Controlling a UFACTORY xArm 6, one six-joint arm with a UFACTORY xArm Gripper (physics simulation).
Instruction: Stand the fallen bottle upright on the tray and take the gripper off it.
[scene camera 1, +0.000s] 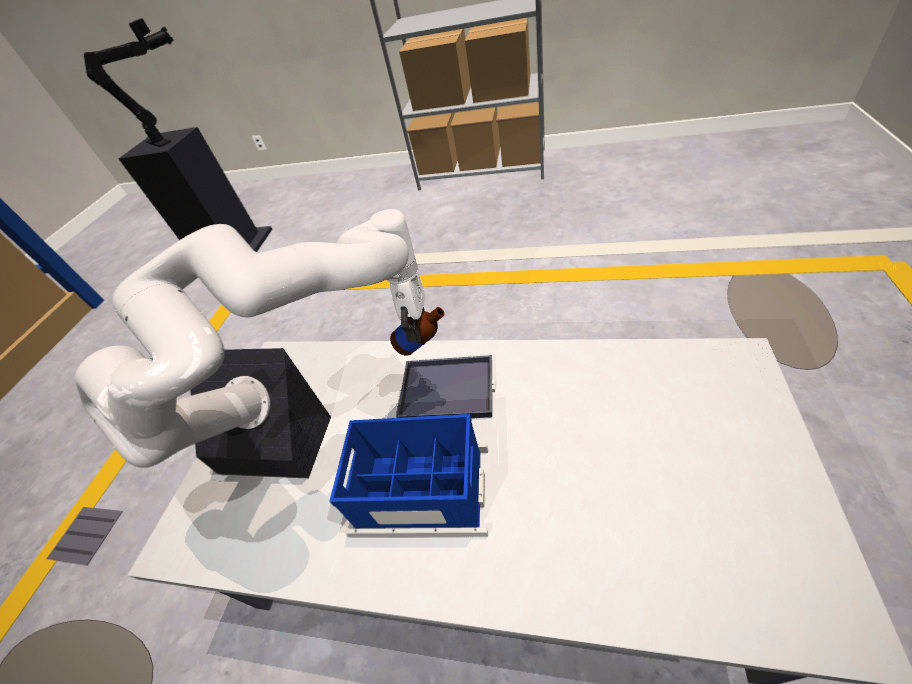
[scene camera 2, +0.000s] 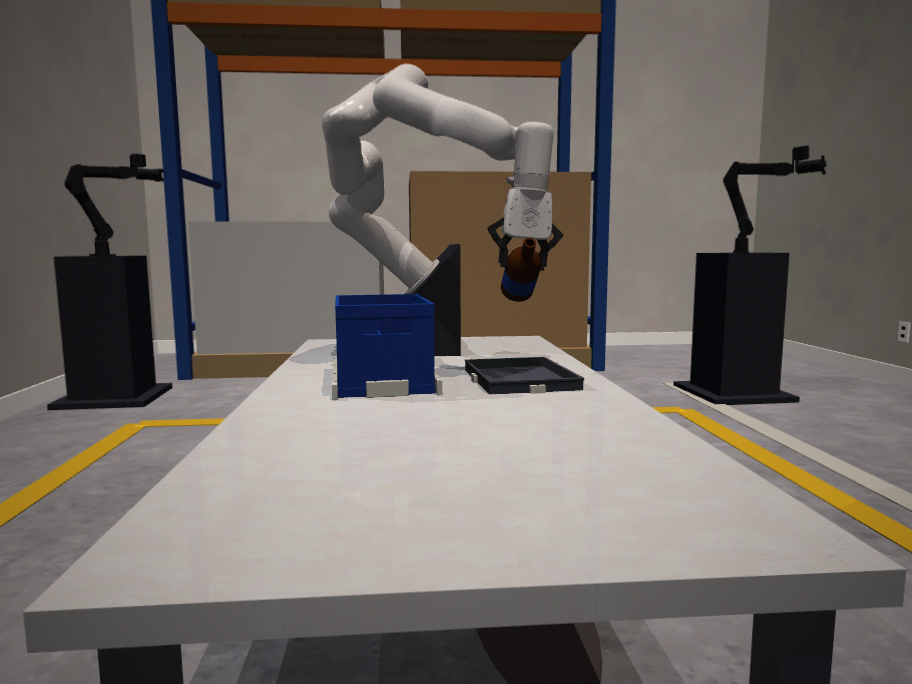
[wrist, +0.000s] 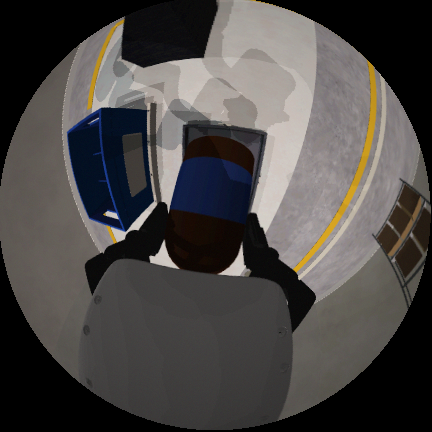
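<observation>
The brown bottle with a blue label hangs in the air, tilted, its neck up and leaning toward scene camera 2, its base lower and toward the arm's base. My gripper is shut on the bottle, with one black finger on each side of its body. The dark shallow tray lies on the table below, well apart from the bottle. In the wrist view the bottle hides much of the tray.
A blue crate with compartments stands beside the tray on the white table. Pale low rails edge the crate. The arm's black base block stands behind them on the table.
</observation>
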